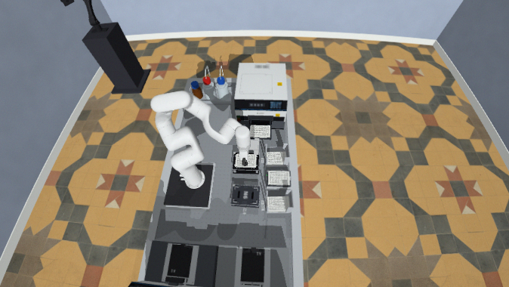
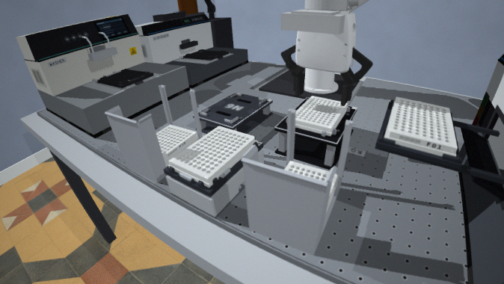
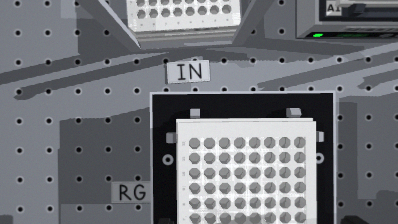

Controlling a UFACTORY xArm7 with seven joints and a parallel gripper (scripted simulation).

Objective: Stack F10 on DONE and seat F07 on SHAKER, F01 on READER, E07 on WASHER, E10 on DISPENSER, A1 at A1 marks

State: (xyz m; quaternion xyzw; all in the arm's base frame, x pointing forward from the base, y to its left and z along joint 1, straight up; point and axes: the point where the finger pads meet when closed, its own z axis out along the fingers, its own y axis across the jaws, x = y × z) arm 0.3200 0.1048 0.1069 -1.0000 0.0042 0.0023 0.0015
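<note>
The RG nest lies 5 cm below my hand. Round my hand: washer: 83 cm to the right, 6 cm ahead, 1 cm below; then dispenser: 76 cm to the right, 31 cm behind, 2 cm below.
</note>
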